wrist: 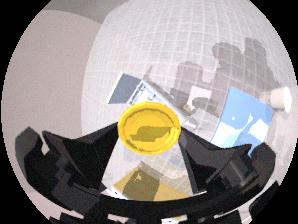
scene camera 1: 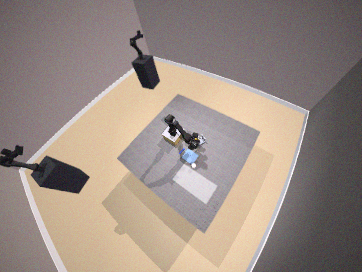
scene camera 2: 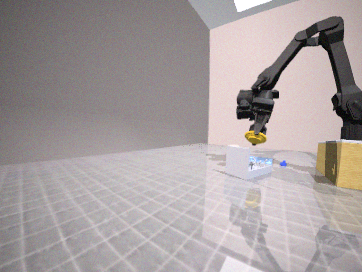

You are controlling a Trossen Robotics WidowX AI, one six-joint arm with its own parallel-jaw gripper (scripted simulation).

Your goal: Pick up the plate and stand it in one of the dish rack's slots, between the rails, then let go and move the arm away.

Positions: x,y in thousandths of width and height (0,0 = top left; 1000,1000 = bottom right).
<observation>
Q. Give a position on a dish rack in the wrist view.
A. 441,404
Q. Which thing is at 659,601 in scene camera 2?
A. A dish rack.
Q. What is the gripper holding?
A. A plate.
</observation>
